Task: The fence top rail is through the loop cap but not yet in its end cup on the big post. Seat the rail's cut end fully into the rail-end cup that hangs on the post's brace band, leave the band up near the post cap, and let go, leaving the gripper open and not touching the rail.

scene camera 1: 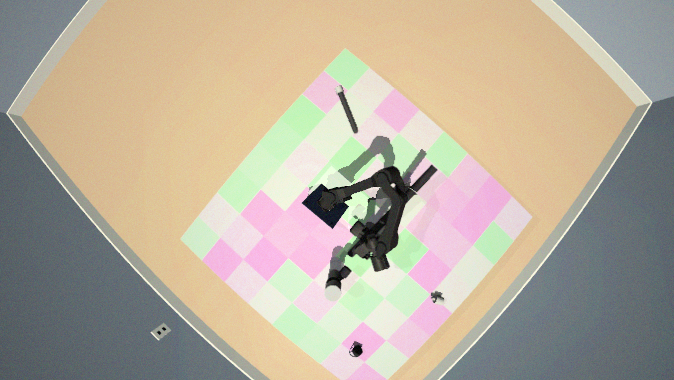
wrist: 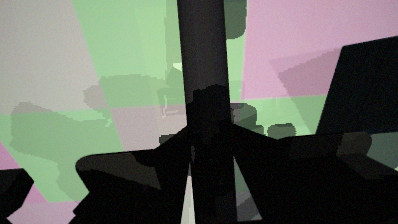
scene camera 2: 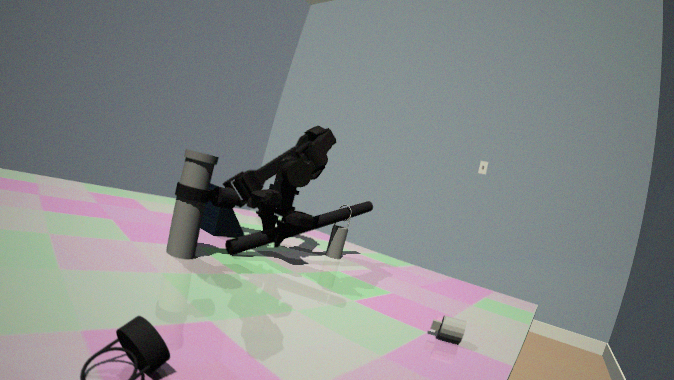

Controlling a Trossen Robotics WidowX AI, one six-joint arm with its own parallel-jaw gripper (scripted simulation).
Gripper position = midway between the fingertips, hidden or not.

Note:
In view: the gripper (scene camera 2: pixel 270 244), a rail (scene camera 2: pixel 250 241) and a big grey post (scene camera 2: pixel 187 215).
The gripper also shows in the wrist view (wrist: pixel 207 127).

